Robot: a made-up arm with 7 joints. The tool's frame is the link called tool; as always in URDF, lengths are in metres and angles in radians.
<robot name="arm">
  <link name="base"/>
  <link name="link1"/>
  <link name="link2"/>
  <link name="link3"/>
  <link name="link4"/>
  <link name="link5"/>
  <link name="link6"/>
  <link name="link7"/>
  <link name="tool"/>
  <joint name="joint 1" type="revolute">
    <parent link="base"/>
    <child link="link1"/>
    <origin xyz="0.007 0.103 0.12"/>
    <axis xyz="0 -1 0"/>
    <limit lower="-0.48" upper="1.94"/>
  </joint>
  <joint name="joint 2" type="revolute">
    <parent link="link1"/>
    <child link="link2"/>
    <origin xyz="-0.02 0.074 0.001"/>
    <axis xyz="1 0 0"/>
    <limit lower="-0.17" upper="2"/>
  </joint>
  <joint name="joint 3" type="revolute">
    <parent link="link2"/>
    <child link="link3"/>
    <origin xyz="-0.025 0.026 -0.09"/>
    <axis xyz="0 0 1"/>
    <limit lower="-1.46" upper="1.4"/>
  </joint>
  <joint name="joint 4" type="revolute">
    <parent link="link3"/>
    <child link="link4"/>
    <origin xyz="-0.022 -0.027 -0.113"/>
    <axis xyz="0 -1 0"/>
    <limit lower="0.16" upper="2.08"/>
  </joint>
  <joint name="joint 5" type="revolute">
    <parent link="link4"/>
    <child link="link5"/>
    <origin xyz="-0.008 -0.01 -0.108"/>
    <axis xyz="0 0 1"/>
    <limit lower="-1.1" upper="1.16"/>
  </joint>
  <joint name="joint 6" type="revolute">
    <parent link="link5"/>
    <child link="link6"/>
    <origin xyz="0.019 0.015 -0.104"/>
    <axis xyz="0 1 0"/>
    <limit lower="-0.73" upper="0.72"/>
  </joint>
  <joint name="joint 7" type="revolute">
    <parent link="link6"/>
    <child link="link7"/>
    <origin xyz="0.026 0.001 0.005"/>
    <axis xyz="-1 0 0"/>
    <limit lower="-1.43" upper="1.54"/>
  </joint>
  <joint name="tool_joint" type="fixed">
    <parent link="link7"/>
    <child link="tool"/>
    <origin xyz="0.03 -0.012 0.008" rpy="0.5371 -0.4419 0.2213"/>
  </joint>
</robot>
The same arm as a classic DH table. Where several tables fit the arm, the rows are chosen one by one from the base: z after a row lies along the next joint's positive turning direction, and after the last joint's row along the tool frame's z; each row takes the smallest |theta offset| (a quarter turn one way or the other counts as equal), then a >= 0, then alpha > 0; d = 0 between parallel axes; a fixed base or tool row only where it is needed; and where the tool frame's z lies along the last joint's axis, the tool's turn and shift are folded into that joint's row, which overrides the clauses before.
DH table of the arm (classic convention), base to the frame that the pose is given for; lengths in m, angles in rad. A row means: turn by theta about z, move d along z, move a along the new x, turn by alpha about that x. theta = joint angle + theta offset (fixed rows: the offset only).
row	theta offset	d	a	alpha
base (fixed)	0	0.12	0.007	1.5708
joint 1	1.5708	-0.177	0.001	1.5708
joint 2	-1.5708	-0.045	0.026	-1.5708
joint 3	1.5708	-0.203	0.022	-1.5708
joint 4	0	0.037	0.008	1.5708
joint 5	0	-0.212	-0.019	1.5708
joint 6	1.5708	0.016	0.005	1.5708
joint 7	0.9295	-0.0595	-0.0048	1.3221
tool (fixed)	-1.143	0.014	0	0
Joint limits (rad, base to tool): -0.48..1.94 -0.17..2 -1.46..1.4 0.16..2.08 -1.1..1.16 -0.73..0.72 -1.43..1.54

